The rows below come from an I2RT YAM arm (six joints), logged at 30 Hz.
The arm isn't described. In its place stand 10 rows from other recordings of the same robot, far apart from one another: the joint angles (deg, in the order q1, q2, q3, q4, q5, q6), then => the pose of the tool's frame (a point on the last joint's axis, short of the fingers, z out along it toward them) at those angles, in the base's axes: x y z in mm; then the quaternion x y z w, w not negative.
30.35 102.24 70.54 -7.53 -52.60 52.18 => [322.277 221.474 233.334 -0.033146 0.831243 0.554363 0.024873]
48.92 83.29 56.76 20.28 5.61 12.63 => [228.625 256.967 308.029 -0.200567 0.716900 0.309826 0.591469]
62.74 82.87 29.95 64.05 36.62 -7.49 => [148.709 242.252 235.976 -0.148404 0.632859 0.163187 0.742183]
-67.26 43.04 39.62 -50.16 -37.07 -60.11 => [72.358 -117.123 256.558 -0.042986 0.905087 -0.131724 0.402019]
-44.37 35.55 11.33 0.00 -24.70 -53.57 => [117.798 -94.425 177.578 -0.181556 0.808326 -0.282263 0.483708]
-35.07 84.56 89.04 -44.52 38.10 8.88 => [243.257 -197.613 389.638 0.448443 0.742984 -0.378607 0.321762]
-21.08 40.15 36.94 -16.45 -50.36 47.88 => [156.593 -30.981 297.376 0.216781 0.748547 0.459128 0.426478]
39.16 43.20 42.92 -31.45 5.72 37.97 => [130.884 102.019 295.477 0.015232 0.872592 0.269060 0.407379]
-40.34 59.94 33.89 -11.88 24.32 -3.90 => [156.807 -152.405 222.877 0.362455 0.805420 -0.336903 0.326223]
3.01 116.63 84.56 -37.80 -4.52 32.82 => [414.762 24.619 167.456 0.246402 0.952514 0.090662 0.154219]
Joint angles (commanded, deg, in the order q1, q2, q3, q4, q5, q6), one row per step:
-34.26 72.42 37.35 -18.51 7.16 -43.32
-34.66 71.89 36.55 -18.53 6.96 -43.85
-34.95 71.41 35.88 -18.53 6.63 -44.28
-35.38 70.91 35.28 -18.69 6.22 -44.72
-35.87 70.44 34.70 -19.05 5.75 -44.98
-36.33 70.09 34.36 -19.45 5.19 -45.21
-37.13 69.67 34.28 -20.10 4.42 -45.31
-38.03 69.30 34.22 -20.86 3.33 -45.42
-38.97 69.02 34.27 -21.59 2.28 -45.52
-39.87 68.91 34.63 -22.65 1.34 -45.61
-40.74 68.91 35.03 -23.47 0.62 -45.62
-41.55 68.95 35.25 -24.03 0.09 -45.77
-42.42 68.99 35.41 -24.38 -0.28 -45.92
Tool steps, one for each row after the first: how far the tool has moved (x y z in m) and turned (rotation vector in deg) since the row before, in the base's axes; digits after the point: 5 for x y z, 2 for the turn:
-0.00353 0.00055 -0.00219 0.08 0.38 0.14
-0.00279 0.00073 -0.00171 0.15 0.19 0.25
-0.00312 0.00037 -0.00147 0.24 0.21 0.16
-0.00339 0.00037 -0.00171 0.48 0.27 -0.01
-0.00259 0.00005 -0.00096 0.51 0.14 0.05
-0.00302 -0.00109 0.00035 0.65 -0.09 -0.28
-0.00317 -0.00114 0.00015 0.94 -0.15 -0.20
-0.00290 -0.00152 0.00044 0.89 -0.19 -0.27
-0.00237 -0.00180 0.00112 0.94 -0.01 -0.31
-0.00193 -0.00217 0.00121 0.73 -0.07 -0.47
-0.00197 -0.00199 0.00042 0.53 0.05 -0.40
-0.00210 -0.00231 0.00033 0.33 0.01 -0.55

